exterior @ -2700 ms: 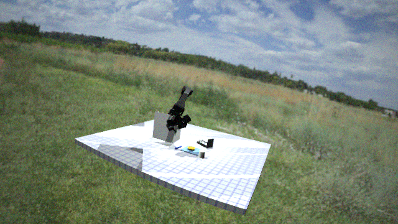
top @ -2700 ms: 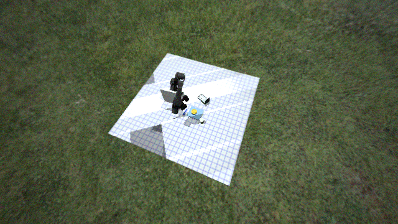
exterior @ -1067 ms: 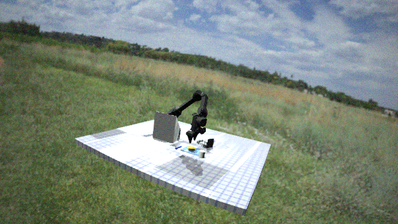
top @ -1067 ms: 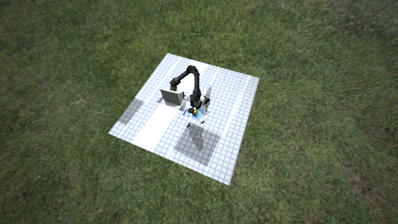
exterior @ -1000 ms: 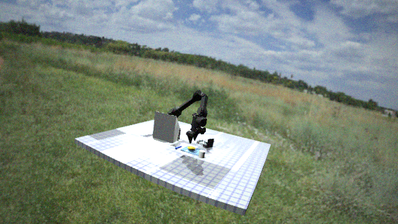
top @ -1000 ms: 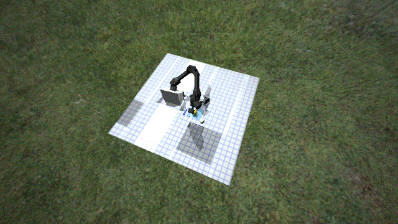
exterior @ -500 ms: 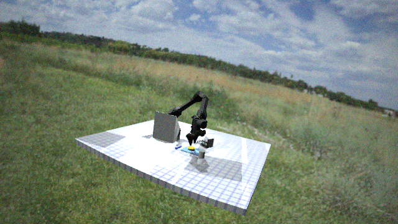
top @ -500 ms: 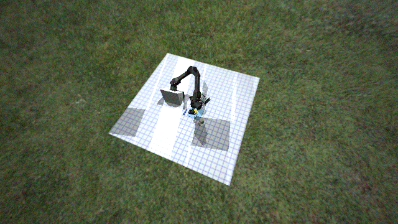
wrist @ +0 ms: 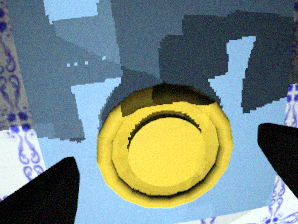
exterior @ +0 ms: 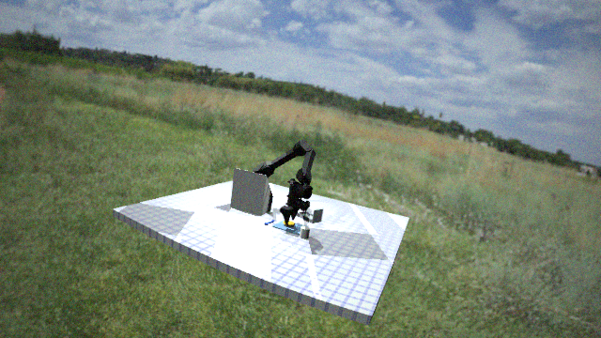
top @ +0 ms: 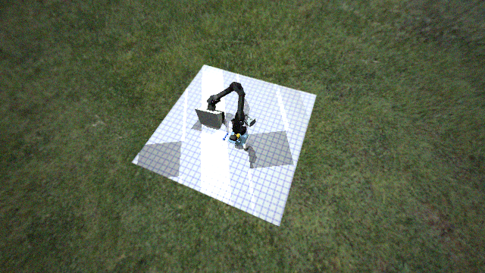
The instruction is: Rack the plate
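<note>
My gripper tip is now 5 cm short of the black dish rack and 19 cm to the right of it. Also, from my gripper tip: blue pen (10 cm behind, 3 cm to the right, 2 cm below).
</note>
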